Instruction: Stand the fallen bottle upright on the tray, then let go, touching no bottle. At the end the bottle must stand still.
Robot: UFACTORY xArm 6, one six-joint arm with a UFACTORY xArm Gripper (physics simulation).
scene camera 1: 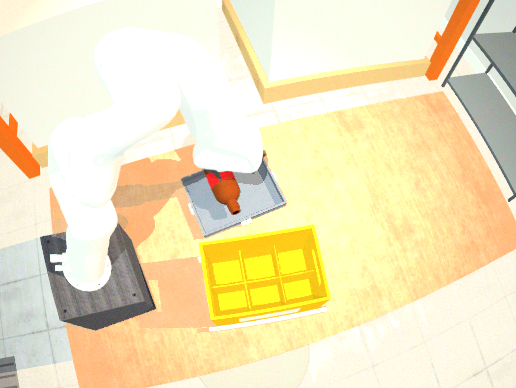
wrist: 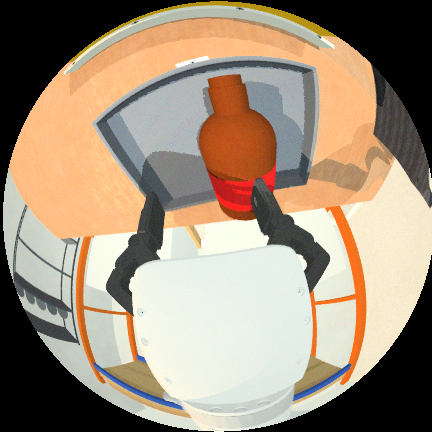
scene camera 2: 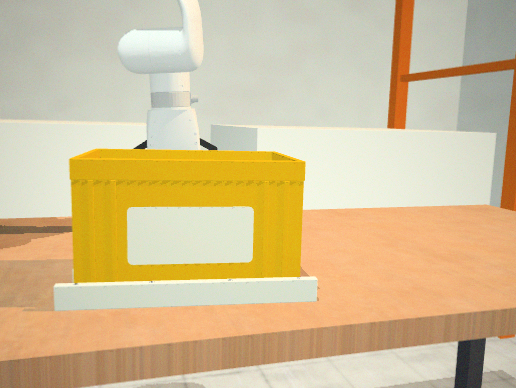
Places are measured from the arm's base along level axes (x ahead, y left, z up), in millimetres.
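Pixels of known places: gripper, between the fingertips: [scene camera 1: 235, 172] [wrist: 205, 194]; arm's base, origin of its link: [scene camera 1: 86, 267].
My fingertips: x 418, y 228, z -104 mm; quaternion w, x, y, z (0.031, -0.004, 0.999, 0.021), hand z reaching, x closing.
Ahead of a thing's pixels: the offset from my fingertips to its top centre. "pt": to the spot under its first point. Level surfaces: height alone.
The brown bottle with a red label @(24 mm right, 35 mm back, 2 mm down) [scene camera 1: 226, 191] [wrist: 237, 145] lies on its side on the grey tray @(pt 47 mm right, 61 mm ahead, 76 mm down) [scene camera 1: 260, 195] [wrist: 150, 125], its neck toward the yellow crate. Its base end is at the tray's far side, and the arm partly covers it in scene camera 1. My gripper [wrist: 205, 194] is open and empty over the base end. In the wrist view the bottle is off to the right: the right finger overlaps the label, and the left finger is well clear of it. Whether that finger touches the bottle I cannot tell. In scene camera 2 the crate hides the fingertips, bottle and tray.
The yellow crate @(310 mm right, 4 mm ahead, 94 mm up) [scene camera 1: 260, 241] [scene camera 2: 100, 225], with several compartments, stands close beside the tray, on the neck side. A white strip @(pt 414 mm right, 7 mm back, 66 mm down) [scene camera 2: 185, 294] runs along the crate's foot. The dark robot base block [scene camera 1: 120, 280] is left of the crate. The wooden table @(81 mm down) [scene camera 1: 375, 200] extends to the right.
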